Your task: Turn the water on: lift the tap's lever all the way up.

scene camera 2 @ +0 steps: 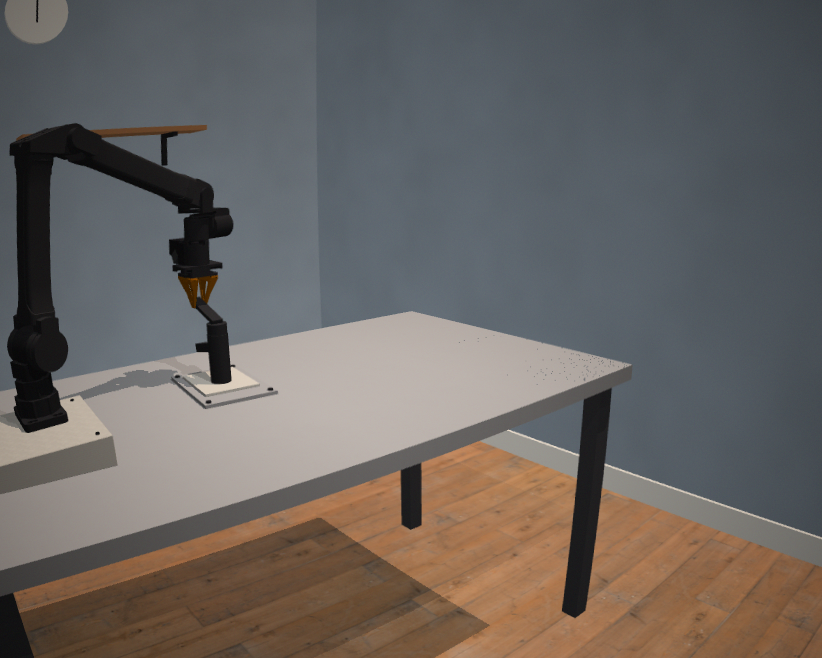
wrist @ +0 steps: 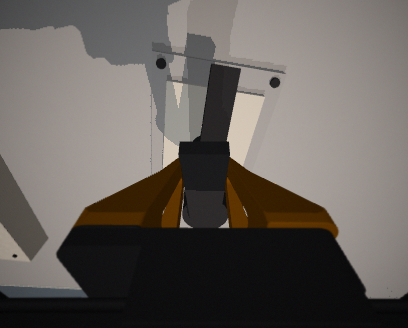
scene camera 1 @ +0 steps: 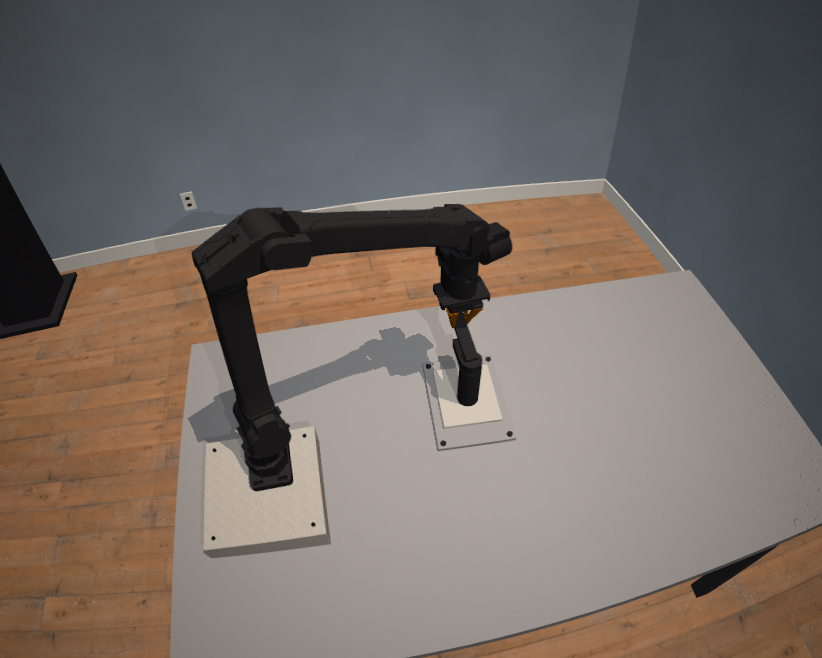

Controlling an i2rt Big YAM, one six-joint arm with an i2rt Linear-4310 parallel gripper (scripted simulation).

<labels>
My gripper shows in scene camera 2, in the wrist view [204,165] and in scene camera 1. One and the same spot on my gripper: [scene camera 2: 202,275] is [scene camera 1: 464,310].
</labels>
